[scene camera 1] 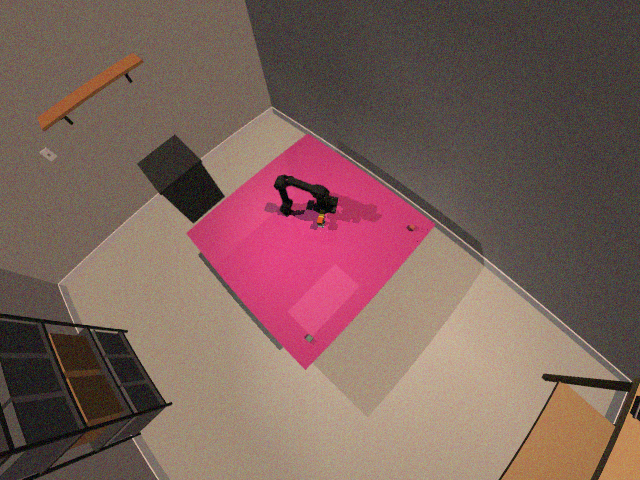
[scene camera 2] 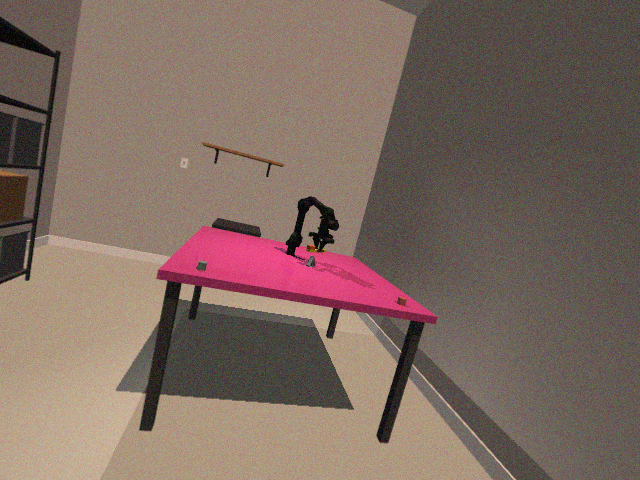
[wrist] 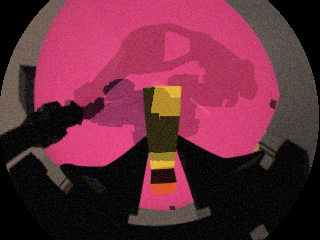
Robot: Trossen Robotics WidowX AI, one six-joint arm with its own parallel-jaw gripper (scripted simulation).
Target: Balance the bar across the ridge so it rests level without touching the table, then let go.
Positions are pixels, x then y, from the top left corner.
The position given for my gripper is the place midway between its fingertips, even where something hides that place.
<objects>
My gripper [wrist: 162, 139] holds a bar [wrist: 162, 105].
</objects>
